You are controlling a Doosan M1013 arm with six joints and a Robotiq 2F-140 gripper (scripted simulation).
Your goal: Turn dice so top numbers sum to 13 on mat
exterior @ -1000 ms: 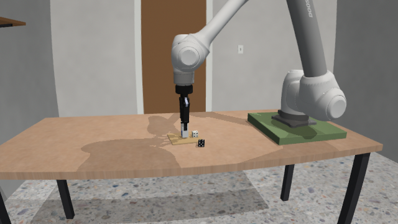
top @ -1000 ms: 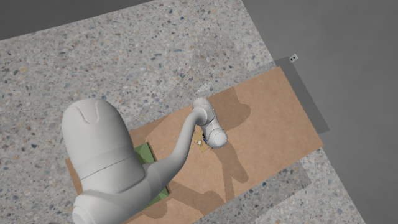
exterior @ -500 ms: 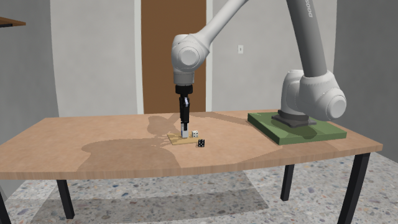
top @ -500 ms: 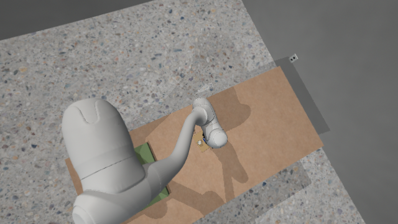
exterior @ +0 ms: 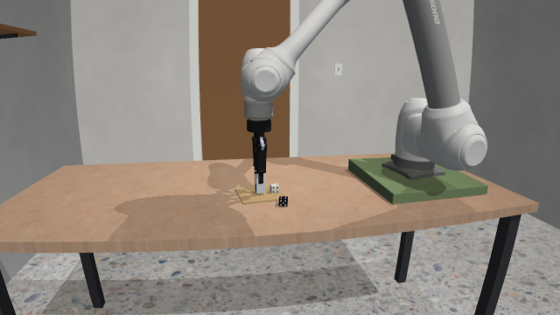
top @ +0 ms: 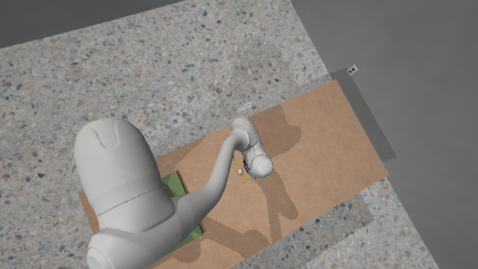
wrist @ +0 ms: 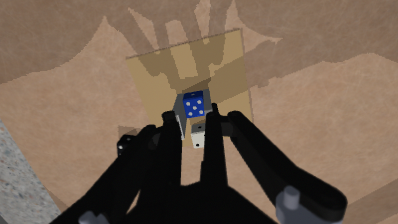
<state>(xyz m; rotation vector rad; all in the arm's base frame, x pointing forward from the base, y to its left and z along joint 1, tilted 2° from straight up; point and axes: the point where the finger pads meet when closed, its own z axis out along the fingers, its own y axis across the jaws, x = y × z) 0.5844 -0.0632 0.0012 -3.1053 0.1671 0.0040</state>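
Now: the blue die 2 cm below my hand. The rest, counted from my hand: white die 5 cm behind, 1 cm to the left, 3 cm below; then tan mat 4 cm below; then black die 4 cm behind, 11 cm to the left, 3 cm below.
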